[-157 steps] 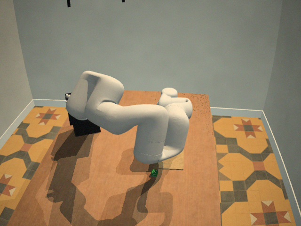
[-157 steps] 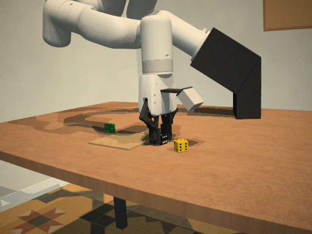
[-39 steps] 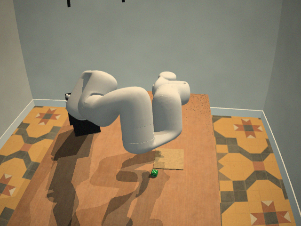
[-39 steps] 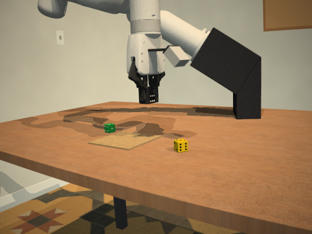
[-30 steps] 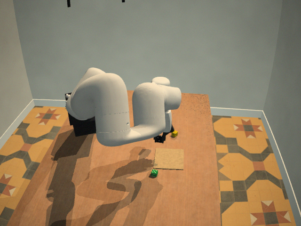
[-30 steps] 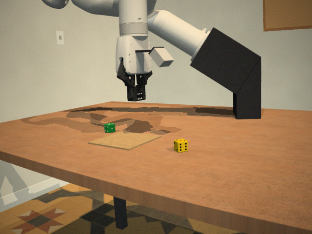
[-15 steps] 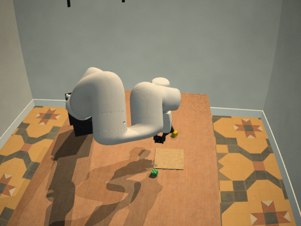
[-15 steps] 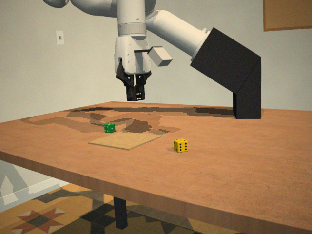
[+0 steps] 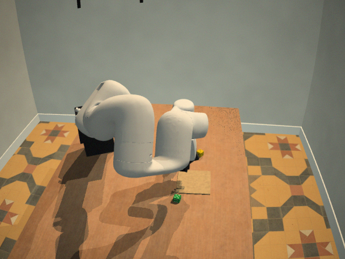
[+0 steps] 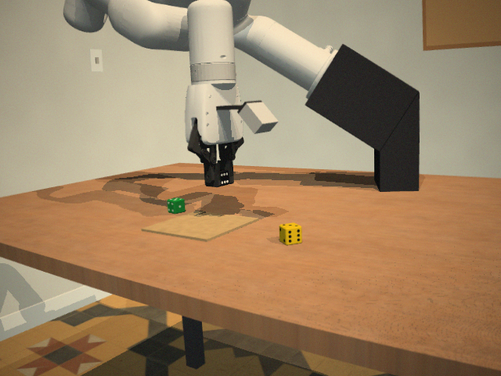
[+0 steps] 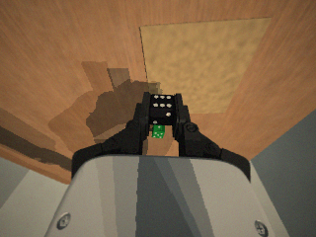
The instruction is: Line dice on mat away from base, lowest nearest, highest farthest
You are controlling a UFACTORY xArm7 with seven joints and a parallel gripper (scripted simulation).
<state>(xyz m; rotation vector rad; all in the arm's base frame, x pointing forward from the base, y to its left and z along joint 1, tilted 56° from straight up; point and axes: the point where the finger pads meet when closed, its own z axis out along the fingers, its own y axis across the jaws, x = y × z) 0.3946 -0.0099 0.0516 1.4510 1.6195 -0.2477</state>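
Right now my hand is 5 cm short of the tan mat, 1 cm to the left of it and 8 cm above it. Round my hand: yellow die 7 cm ahead, 17 cm to the left, 7 cm below; then black die 1 cm below; then green die 2 cm behind, 12 cm to the right, 7 cm below.
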